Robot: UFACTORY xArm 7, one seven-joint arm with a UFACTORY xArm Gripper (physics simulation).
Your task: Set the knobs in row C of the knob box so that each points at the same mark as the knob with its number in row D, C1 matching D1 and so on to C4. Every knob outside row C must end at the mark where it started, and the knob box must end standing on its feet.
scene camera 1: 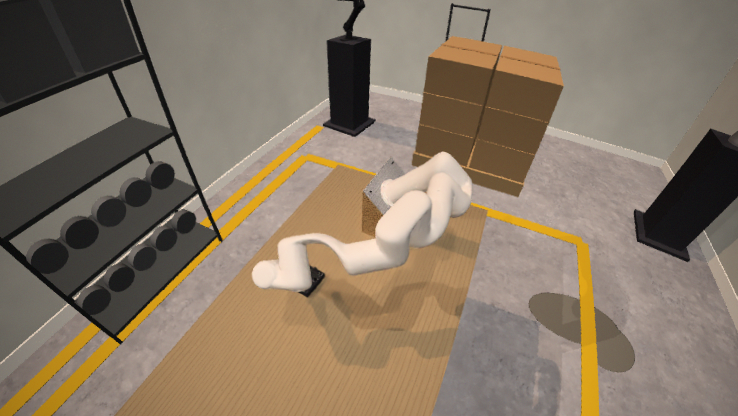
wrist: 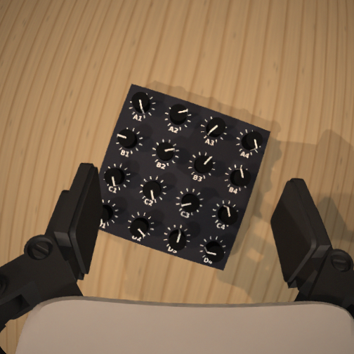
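Where they show: arm's base, origin of the base link: [scene camera 1: 392,194].
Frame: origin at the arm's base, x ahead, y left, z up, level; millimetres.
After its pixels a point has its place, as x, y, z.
The black knob box [scene camera 1: 316,281] {429, -63, -137} [wrist: 177,176] lies flat on the wooden surface with its knobs up, turned slightly clockwise in the wrist view. There, C1 [wrist: 114,177] and C2 [wrist: 152,189] point down, C3 [wrist: 190,202] points left and slightly down, and C4 [wrist: 228,214] points up and slightly left. D2 [wrist: 140,227] points down-right, D3 [wrist: 177,239] up, D4 [wrist: 215,251] left. D1 [wrist: 107,214] is partly hidden by the left finger; its mark is unclear. My gripper [wrist: 191,193] is open and empty above the box; the arm hides it in the scene view.
The wooden surface [scene camera 1: 289,361] {700, 41, -159} lies under the box and arm. A block with a grey plate [scene camera 1: 370,217] {114, -31, -54} stands by the arm's base. A black shelf rack [scene camera 1: 175,135] with dark round weights is at the left, and stacked cartons [scene camera 1: 454,113] stand behind.
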